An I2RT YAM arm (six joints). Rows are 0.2 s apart.
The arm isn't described. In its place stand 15 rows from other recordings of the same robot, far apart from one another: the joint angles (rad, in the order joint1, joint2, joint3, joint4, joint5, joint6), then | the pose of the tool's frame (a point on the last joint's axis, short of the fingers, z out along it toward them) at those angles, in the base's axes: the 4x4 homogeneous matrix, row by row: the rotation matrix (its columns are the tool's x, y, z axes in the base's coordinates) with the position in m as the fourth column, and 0 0 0 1 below.
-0.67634 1.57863 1.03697 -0.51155 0.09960 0.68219 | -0.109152 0.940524 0.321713 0.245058; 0.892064 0.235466 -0.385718 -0.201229; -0.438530 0.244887 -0.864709 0.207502; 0 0 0 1
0.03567 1.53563 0.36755 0.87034 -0.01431 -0.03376 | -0.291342 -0.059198 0.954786 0.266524; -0.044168 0.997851 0.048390 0.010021; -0.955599 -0.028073 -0.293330 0.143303; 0 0 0 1
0.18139 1.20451 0.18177 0.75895 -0.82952 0.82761 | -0.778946 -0.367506 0.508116 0.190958; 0.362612 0.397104 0.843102 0.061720; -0.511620 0.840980 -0.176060 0.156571; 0 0 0 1
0.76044 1.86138 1.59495 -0.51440 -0.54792 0.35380 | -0.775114 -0.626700 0.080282 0.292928; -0.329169 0.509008 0.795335 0.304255; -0.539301 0.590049 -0.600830 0.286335; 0 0 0 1
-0.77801 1.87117 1.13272 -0.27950 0.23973 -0.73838 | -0.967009 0.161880 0.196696 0.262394; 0.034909 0.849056 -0.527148 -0.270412; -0.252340 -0.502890 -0.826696 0.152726; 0 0 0 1
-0.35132 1.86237 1.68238 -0.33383 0.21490 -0.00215 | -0.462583 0.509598 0.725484 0.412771; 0.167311 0.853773 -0.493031 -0.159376; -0.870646 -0.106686 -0.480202 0.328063; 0 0 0 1
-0.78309 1.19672 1.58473 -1.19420 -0.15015 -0.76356 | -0.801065 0.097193 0.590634 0.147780; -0.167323 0.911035 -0.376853 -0.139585; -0.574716 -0.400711 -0.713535 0.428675; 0 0 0 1
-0.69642 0.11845 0.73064 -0.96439 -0.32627 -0.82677 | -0.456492 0.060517 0.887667 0.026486; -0.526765 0.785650 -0.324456 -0.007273; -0.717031 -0.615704 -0.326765 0.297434; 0 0 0 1
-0.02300 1.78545 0.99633 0.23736 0.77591 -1.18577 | -0.764660 -0.255565 0.591593 0.375398; -0.644112 0.274035 -0.714160 -0.033575; 0.020397 -0.927141 -0.374156 0.187717; 0 0 0 1
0.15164 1.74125 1.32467 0.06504 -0.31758 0.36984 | -0.474005 -0.280974 0.834490 0.407898; 0.274943 0.853106 0.443414 0.073578; -0.836496 0.439618 -0.327125 0.292282; 0 0 0 1
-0.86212 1.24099 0.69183 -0.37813 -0.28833 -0.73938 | -0.800358 0.104940 0.590267 0.163672; -0.058946 0.966017 -0.251669 -0.175378; -0.596618 -0.236219 -0.766973 0.200065; 0 0 0 1
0.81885 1.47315 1.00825 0.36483 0.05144 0.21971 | -0.217952 -0.662882 0.716299 0.239836; 0.085606 0.718129 0.690624 0.253765; -0.972198 0.211843 -0.099771 0.309090; 0 0 0 1
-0.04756 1.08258 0.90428 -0.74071 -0.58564 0.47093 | -0.841641 0.097147 0.531228 0.211510; 0.418594 0.738862 0.528074 0.009633; -0.341203 0.666818 -0.662521 0.279839; 0 0 0 1
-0.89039 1.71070 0.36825 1.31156 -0.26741 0.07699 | 0.025510 0.583303 0.811854 0.182833; 0.086394 0.807793 -0.583100 -0.210953; -0.995934 0.085014 -0.029787 0.146518; 0 0 0 1
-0.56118 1.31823 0.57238 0.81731 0.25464 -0.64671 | -0.390270 0.617215 0.683180 0.234717; -0.443451 0.524272 -0.726973 -0.158133; -0.806871 -0.586673 0.069097 0.254684; 0 0 0 1
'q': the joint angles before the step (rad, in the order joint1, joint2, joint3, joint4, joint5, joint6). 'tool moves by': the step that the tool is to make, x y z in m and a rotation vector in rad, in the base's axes. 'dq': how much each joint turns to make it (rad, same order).
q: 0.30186 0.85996 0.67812 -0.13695 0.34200 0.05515
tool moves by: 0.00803 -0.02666 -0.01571 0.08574 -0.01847 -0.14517
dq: -0.13999 0.01165 -0.06280 0.08557 -0.01938 0.08135
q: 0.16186 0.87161 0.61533 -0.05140 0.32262 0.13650
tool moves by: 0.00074 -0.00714 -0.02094 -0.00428 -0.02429 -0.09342
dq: -0.02378 0.00885 -0.08888 0.11628 0.06888 0.01383
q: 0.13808 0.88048 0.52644 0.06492 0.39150 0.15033
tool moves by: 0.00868 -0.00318 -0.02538 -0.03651 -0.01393 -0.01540
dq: -0.01936 0.07494 -0.08675 0.18651 0.00658 -0.04076
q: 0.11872 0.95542 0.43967 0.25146 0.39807 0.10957
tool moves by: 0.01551 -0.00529 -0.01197 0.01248 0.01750 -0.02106
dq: -0.03327 0.10859 0.00359 0.08460 -0.01560 0.01120
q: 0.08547 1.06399 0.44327 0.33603 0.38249 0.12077
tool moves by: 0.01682 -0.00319 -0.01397 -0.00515 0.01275 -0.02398
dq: -0.01785 0.12560 0.00732 0.10608 0.00706 -0.00241
